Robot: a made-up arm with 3 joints. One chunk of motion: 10 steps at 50 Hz.
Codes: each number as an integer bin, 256 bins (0 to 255) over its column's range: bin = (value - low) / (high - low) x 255, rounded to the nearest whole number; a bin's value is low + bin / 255 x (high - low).
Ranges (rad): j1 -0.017..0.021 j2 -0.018..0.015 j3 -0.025..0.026
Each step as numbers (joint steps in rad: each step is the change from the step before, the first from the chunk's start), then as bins.
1 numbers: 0.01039 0.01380 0.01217
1 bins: 184 246 186
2 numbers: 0.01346 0.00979 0.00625
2 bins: 204 215 156
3 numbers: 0.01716 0.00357 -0.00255
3 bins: 229 167 112
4 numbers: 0.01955 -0.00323 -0.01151
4 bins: 245 114 67
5 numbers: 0.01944 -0.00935 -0.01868
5 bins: 245 67 32
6 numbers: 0.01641 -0.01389 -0.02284
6 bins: 224 32 11
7 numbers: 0.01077 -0.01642 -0.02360
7 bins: 186 12 7
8 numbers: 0.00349 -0.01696 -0.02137
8 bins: 137 8 18
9 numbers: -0.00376 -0.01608 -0.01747
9 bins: 89 15 38
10 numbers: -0.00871 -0.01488 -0.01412
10 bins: 56 24 54
